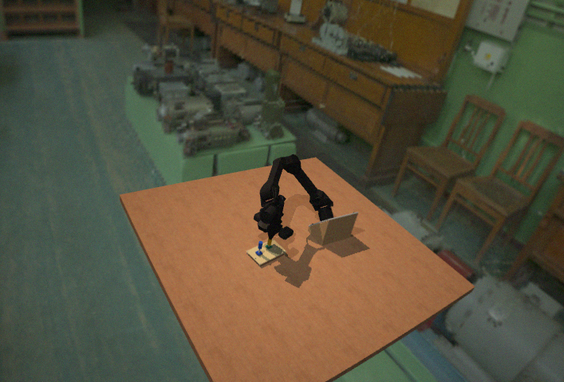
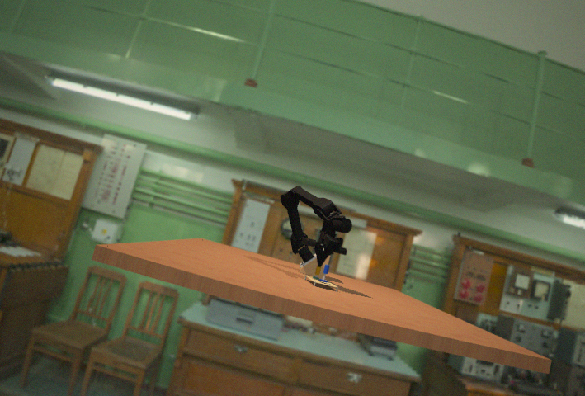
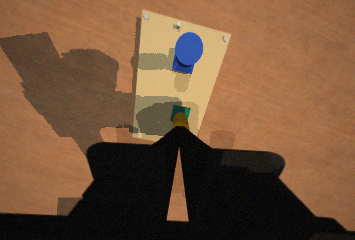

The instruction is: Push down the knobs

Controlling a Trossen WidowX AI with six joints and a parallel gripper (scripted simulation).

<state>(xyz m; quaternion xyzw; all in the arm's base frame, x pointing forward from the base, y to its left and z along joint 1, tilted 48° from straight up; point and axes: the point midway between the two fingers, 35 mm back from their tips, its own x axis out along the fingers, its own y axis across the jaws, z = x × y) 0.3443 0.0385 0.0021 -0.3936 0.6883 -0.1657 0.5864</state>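
My gripper tip is 2 cm above the yellow knob. From my gripper tip the other things lie so: blue knob 6 cm ahead, 2 cm to the left.
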